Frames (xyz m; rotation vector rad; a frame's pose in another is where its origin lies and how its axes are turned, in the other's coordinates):
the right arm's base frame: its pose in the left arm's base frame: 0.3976 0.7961 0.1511 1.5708 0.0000 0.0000
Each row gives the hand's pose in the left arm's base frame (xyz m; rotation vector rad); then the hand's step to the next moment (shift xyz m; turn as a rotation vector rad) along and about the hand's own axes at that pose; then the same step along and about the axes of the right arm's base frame.
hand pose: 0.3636 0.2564 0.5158 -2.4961 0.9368 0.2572
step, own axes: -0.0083 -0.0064 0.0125 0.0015 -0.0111 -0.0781
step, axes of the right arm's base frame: -0.0022 -0.0060 -0.0150 0.0095 0.0719 0.0310
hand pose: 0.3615 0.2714 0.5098 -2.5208 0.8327 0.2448
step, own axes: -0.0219 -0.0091 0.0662 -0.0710 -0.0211 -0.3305
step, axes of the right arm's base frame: -0.0134 -0.0476 -0.0500 -0.0372 0.3184 0.1095
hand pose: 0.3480 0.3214 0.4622 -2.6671 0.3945 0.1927
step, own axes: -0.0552 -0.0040 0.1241 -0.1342 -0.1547 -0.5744
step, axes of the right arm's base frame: -0.0601 -0.0987 -0.0714 -0.0389 0.6025 0.0855
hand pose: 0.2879 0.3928 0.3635 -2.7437 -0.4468 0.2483
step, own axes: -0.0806 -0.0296 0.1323 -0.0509 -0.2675 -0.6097
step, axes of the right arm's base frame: -0.1132 -0.1022 -0.0403 0.0159 0.6668 -0.0318
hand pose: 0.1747 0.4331 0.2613 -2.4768 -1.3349 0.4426
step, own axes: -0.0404 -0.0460 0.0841 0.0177 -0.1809 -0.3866
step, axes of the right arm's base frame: -0.0894 -0.0532 0.0006 0.0277 0.4208 -0.0682
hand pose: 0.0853 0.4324 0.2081 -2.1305 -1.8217 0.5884
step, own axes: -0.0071 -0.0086 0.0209 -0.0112 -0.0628 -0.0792
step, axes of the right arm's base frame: -0.0183 -0.0135 0.0066 -0.0186 0.0999 -0.0037
